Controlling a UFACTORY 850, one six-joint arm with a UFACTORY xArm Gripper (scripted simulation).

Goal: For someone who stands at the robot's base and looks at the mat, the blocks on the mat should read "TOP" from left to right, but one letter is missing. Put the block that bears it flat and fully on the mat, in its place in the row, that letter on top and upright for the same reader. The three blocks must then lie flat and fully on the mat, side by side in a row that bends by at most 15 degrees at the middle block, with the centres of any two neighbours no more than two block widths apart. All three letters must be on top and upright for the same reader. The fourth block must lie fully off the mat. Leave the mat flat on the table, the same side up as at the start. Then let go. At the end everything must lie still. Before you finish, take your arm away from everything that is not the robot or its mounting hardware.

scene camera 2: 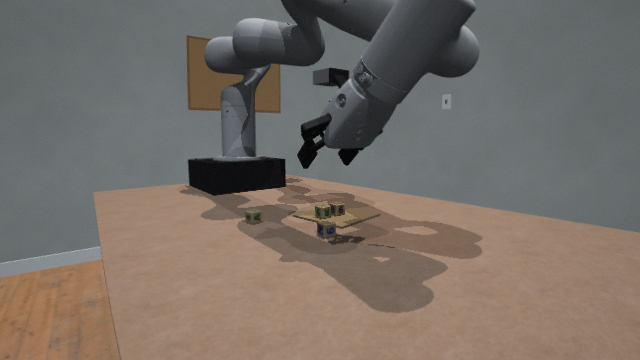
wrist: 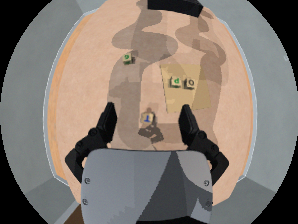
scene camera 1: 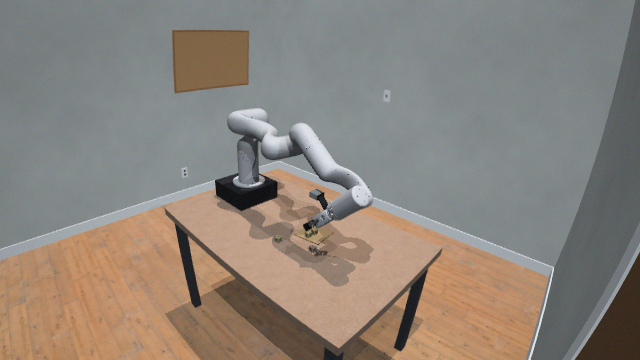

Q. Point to a tan mat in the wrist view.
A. At 198, 98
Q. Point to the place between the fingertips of the gripper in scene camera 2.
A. At 323, 160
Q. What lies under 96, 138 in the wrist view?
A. The gripper.
